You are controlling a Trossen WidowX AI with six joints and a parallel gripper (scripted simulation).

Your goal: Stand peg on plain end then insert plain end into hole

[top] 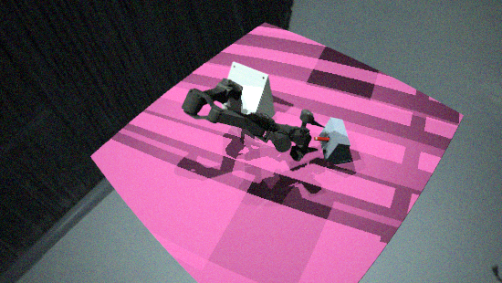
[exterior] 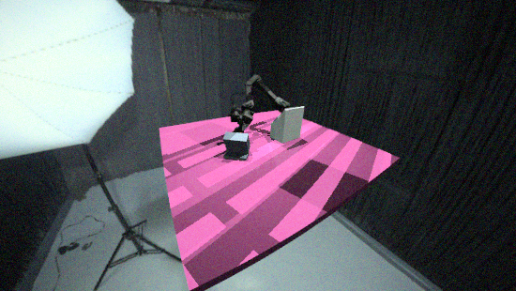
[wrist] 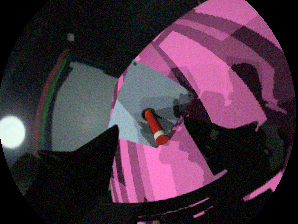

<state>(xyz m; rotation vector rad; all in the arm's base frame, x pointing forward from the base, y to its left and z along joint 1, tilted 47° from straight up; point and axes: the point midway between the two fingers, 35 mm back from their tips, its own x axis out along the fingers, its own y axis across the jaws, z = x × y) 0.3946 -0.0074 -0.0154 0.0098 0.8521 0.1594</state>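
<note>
Now: the peg right at my gripper tip. Round my gripper tip: grey sloped panel (4 cm to the left, 4 cm ahead, 2 cm below).
</note>
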